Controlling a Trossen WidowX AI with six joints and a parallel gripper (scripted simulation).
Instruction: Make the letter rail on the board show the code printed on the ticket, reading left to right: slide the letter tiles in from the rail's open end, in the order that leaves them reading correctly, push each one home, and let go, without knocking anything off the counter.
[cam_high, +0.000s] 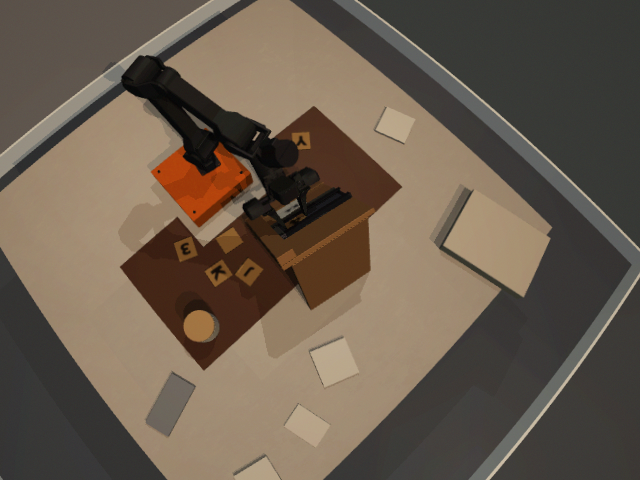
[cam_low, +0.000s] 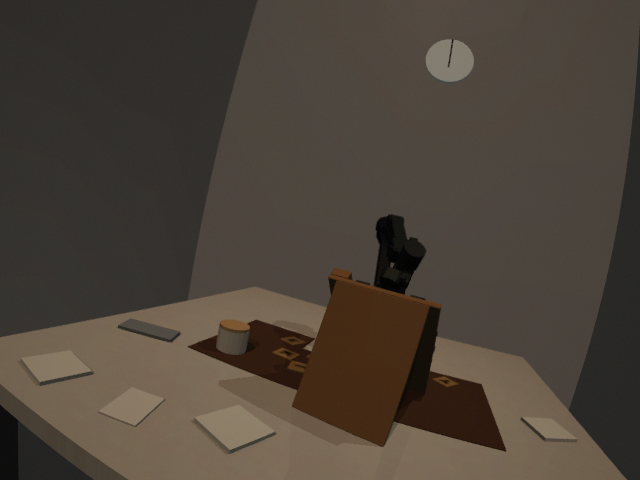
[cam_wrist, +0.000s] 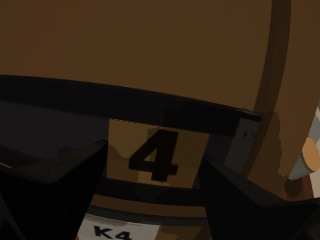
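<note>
Now: gripper tip right at the tile marked 4. Round my gripper tip: dark brown mat: 17 cm below, 13 cm behind, 7 cm to the right; pale ticket: 8 cm below, 6 cm behind, 2 cm to the left; tile marked y: 26 cm behind, 19 cm to the left, 17 cm below.
</note>
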